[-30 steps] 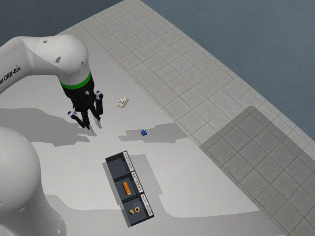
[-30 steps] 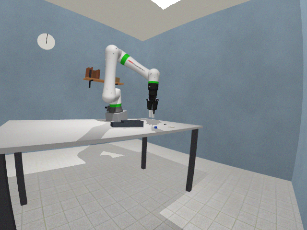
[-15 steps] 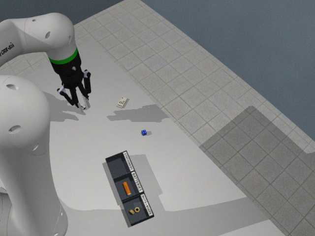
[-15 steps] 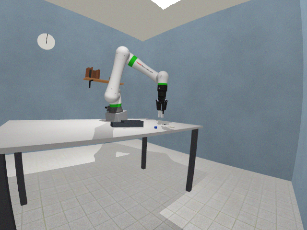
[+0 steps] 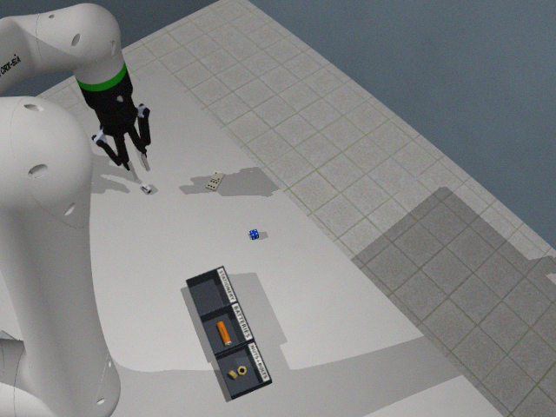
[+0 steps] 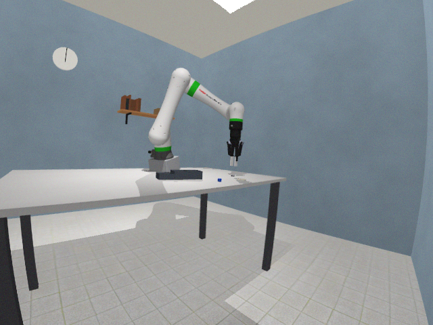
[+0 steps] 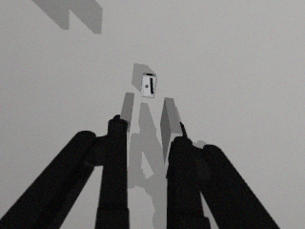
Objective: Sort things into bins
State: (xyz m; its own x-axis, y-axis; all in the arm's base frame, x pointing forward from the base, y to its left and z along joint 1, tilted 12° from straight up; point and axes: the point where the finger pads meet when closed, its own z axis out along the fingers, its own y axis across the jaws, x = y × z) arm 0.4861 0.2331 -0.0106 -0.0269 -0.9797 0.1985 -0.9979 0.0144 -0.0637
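Right now the silver sharpener is 100 mm below my hand. Also, from my hand: dark three-part bin: 100 mm behind, 400 mm to the right, 80 mm below; then cream domino: 130 mm ahead, 100 mm to the right, 100 mm below; then blue die: 90 mm ahead, 280 mm to the right, 100 mm below.
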